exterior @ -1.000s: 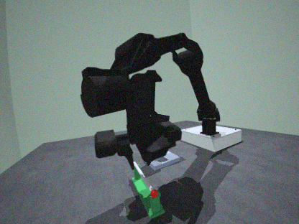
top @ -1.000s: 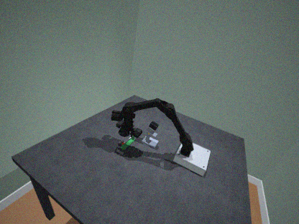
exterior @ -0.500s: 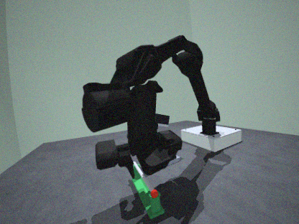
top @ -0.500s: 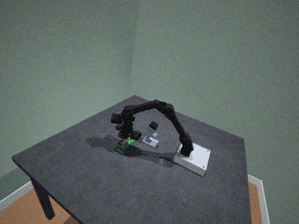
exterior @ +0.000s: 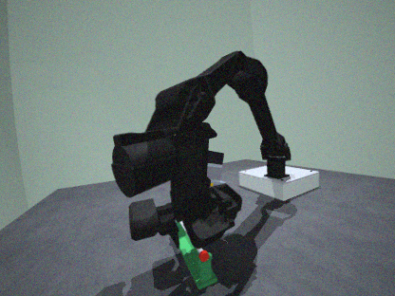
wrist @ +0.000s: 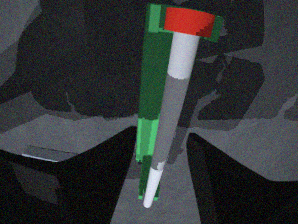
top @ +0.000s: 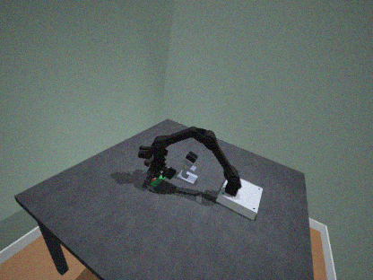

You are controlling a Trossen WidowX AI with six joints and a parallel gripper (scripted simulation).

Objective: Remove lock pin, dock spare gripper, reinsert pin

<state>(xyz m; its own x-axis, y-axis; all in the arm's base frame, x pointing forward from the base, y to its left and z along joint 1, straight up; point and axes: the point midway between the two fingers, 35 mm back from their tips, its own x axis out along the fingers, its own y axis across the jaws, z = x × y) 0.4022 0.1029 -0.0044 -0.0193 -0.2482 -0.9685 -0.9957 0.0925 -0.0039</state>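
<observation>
Right now my gripper tip is 10 mm to the right of the pin rest. The rest, counted from my gripper tip: spare gripper: 120 mm behind, 110 mm to the right, 100 mm above; grey mount: 120 mm behind, 100 mm to the right, 30 mm above.
</observation>
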